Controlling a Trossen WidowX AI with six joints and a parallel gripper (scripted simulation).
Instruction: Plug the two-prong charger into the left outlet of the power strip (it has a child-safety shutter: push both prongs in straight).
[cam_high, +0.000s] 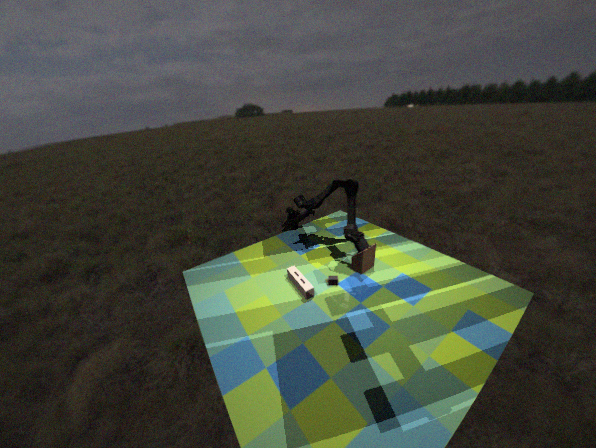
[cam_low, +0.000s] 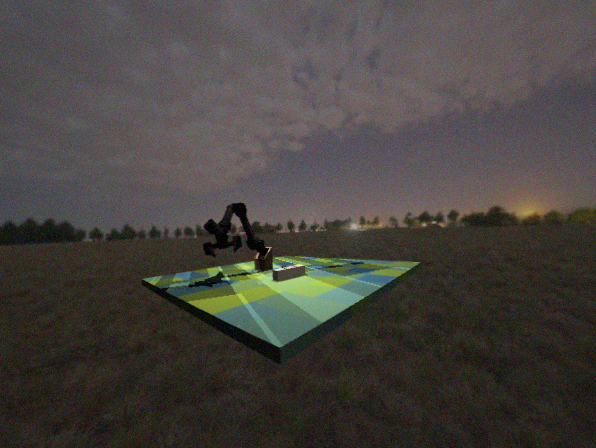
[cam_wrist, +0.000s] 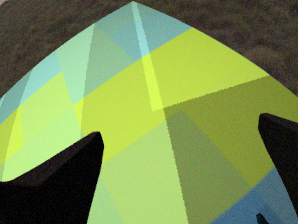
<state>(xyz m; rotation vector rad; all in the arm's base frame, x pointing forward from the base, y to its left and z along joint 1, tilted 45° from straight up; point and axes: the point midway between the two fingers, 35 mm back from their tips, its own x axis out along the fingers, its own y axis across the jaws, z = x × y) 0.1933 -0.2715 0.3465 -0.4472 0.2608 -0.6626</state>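
Now: the black two-prong charger 41 cm to the left of my gripper tip and 14 cm below it.
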